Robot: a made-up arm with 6 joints. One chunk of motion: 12 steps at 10 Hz.
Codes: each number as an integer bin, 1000 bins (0 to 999) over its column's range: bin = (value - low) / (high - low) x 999, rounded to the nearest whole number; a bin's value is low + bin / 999 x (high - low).
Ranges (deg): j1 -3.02..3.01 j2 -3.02..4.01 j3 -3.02..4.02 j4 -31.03..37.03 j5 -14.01..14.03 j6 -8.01..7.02
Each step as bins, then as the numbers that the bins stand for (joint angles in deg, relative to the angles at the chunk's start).
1 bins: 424 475 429 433 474 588
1 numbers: -0.46 0.32 0.00 -1.53 -0.71 0.84
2 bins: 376 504 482 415 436 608
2 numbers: -0.75 0.53 0.38 -2.76 -1.77 1.14
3 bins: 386 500 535 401 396 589
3 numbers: -0.69 0.50 0.75 -3.71 -2.90 0.85
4 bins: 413 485 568 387 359 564
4 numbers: -0.53 0.39 0.98 -4.66 -3.93 0.48
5 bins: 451 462 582 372 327 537
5 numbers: -0.30 0.23 1.08 -5.69 -4.83 0.07
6 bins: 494 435 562 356 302 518
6 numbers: -0.04 0.04 0.94 -6.78 -5.53 -0.22
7 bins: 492 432 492 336 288 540
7 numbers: -0.05 0.02 0.45 -8.14 -5.93 0.11
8 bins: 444 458 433 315 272 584
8 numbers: -0.34 0.20 0.03 -9.57 -6.38 0.78
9 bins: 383 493 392 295 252 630
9 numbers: -0.71 0.45 -0.26 -10.93 -6.94 1.47
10 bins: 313 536 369 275 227 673
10 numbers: -1.13 0.75 -0.42 -12.29 -7.64 2.12
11 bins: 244 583 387 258 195 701
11 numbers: -1.55 1.08 -0.29 -13.45 -8.54 2.54
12 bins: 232 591 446 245 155 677
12 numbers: -1.62 1.14 0.12 -14.34 -9.66 2.18
